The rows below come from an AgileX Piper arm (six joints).
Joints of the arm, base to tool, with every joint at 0 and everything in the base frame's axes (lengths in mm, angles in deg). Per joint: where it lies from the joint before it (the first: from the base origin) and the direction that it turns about. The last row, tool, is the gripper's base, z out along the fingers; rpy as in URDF.
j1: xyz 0.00 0.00 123.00 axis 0 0 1
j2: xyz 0.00 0.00 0.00 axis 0 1 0
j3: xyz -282.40 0.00 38.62 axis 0 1 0
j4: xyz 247.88 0.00 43.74 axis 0.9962 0 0.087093
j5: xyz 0.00 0.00 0.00 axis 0 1 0
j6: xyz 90.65 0.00 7.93 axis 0.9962 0 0.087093
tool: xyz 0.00 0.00 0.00 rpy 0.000 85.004 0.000
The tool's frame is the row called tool.
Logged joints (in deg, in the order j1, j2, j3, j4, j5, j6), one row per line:
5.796 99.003 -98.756 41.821 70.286 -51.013
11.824 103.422 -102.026 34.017 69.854 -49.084
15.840 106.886 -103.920 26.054 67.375 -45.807
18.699 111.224 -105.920 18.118 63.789 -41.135
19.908 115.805 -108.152 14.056 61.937 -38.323
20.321 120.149 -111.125 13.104 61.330 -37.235
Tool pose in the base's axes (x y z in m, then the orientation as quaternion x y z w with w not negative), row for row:
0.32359 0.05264 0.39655 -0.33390 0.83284 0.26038 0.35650
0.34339 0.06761 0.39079 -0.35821 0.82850 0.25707 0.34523
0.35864 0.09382 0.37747 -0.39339 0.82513 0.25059 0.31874
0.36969 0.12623 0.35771 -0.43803 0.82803 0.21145 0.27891
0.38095 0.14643 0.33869 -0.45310 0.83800 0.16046 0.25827
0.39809 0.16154 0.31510 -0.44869 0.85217 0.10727 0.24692
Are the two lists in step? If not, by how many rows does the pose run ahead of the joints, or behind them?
The pose runs 2 rows behind the joints: the pose in row i belongs to the joints in row i - 2.
